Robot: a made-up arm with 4 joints. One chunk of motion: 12 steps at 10 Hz.
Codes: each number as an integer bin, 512 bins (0 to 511) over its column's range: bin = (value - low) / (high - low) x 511, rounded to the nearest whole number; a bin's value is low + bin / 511 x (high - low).
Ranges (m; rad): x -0.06..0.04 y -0.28..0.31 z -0.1..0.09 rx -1..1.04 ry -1.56..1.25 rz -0.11..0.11
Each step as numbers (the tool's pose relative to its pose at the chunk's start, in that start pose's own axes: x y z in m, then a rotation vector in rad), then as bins.
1 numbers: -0.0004 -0.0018 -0.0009 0.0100 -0.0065 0.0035
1 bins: 305 241 267 253 283 264
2 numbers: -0.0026 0.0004 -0.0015 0.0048 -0.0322 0.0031
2 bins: 293 243 265 252 278 263
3 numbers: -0.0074 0.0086 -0.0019 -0.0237 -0.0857 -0.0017
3 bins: 269 250 264 245 268 252
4 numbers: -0.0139 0.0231 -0.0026 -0.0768 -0.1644 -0.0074
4 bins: 236 263 262 231 254 238
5 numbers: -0.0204 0.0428 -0.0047 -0.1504 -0.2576 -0.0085
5 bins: 202 280 256 213 237 236
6 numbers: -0.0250 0.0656 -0.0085 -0.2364 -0.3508 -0.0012
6 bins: 179 299 246 191 220 253
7 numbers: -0.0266 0.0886 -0.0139 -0.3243 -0.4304 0.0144
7 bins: 171 319 232 169 205 289
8 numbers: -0.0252 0.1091 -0.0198 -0.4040 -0.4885 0.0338
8 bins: 178 337 216 149 195 334
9 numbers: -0.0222 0.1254 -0.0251 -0.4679 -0.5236 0.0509
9 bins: 193 351 201 133 188 374
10 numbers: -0.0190 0.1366 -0.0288 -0.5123 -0.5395 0.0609
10 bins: 210 361 191 122 186 397
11 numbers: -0.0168 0.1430 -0.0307 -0.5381 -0.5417 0.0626
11 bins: 221 366 186 116 185 401
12 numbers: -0.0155 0.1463 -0.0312 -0.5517 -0.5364 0.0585
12 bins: 227 369 185 112 186 391
